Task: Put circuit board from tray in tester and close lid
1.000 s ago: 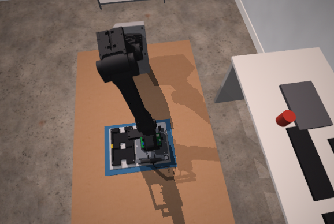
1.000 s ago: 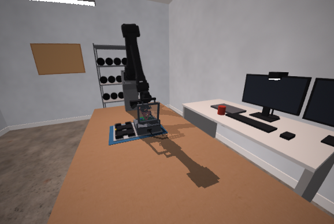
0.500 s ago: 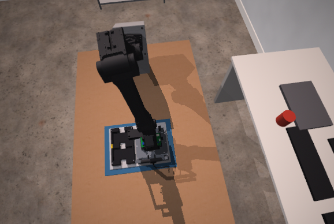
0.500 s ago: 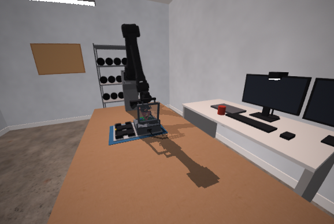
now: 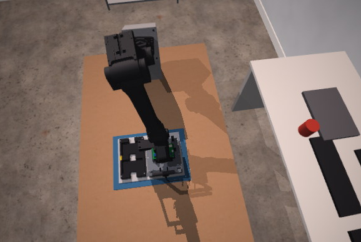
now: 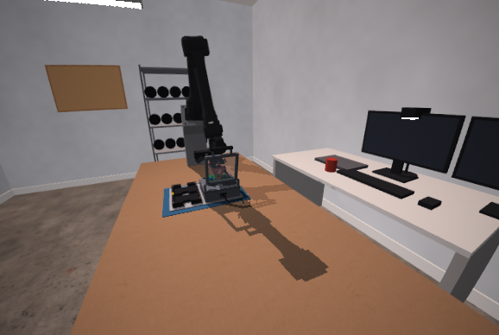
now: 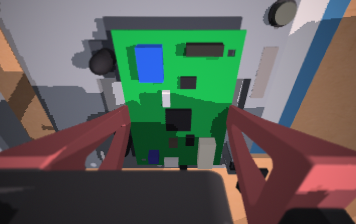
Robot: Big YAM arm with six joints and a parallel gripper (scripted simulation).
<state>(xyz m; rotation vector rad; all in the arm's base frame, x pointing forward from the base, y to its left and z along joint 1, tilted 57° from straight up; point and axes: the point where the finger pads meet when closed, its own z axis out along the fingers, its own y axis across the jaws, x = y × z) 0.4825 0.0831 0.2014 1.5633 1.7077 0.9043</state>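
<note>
Now: the green circuit board right at my hand. Also, from my hand: clear lid (130 mm ahead, 20 mm to the left, 100 mm above).
</note>
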